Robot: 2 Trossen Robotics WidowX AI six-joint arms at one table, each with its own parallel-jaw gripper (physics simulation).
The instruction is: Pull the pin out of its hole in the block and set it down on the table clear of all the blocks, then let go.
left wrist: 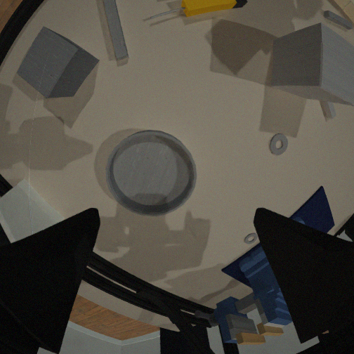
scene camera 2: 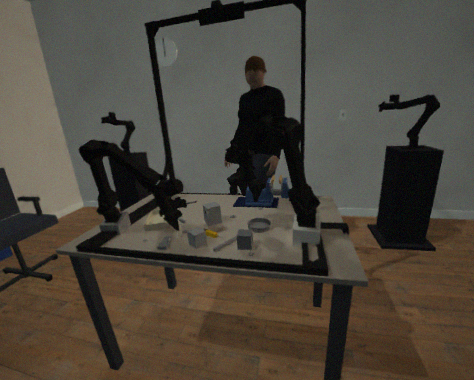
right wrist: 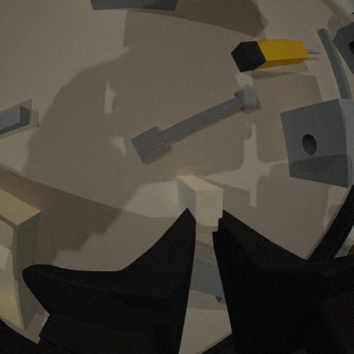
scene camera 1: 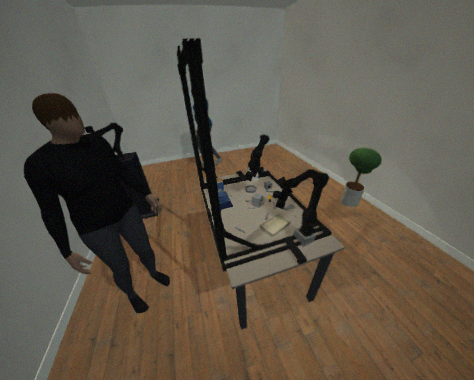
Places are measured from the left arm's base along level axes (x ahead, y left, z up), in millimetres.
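Pixels of known places: left gripper, fingertip midpoint: (scene camera 2: 249, 199) (scene camera 1: 252, 179); right gripper, fingertip midpoint: (scene camera 2: 177, 230); left arm's base, origin of the base link: (scene camera 2: 306, 220); right arm's base, origin of the base link: (scene camera 2: 113, 218) (scene camera 1: 305, 232).
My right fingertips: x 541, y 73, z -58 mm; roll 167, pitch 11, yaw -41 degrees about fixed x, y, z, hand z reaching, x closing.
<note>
For each thing: its top centre in the pictures, then the offset to it from my right fingertips.
- grey dish, middle of its top: (scene camera 2: 259, 222) dx -329, dy -157, dz -10 mm
- cream tray, middle of its top: (scene camera 2: 160, 215) (scene camera 1: 275, 223) dx +186, dy -123, dz -1 mm
My right gripper (right wrist: 202, 214) (scene camera 2: 177, 226) is shut on the cream pin (right wrist: 202, 196), whose squared end sticks out past the fingertips. The pin is out of the block and held over the table, apart from the blocks. The grey block (right wrist: 312, 142) (scene camera 2: 196, 237) with a round dark hole in one face stands to the right of the pin in the right wrist view. My left gripper (left wrist: 178, 217) is open and empty, high above the table, with the grey dish (left wrist: 151, 172) (scene camera 2: 259, 225) below it. The part of the pin between the fingers is hidden.
Another grey block (left wrist: 57, 62) (scene camera 2: 244, 239) and a taller one (left wrist: 300, 62) (scene camera 2: 212, 213) stand on the table. A yellow-handled tool (right wrist: 282, 53), a grey bar with wide ends (right wrist: 200, 121), a cream tray (right wrist: 25, 220) (scene camera 1: 274, 225) and a blue rack (left wrist: 265, 280) are also there.
</note>
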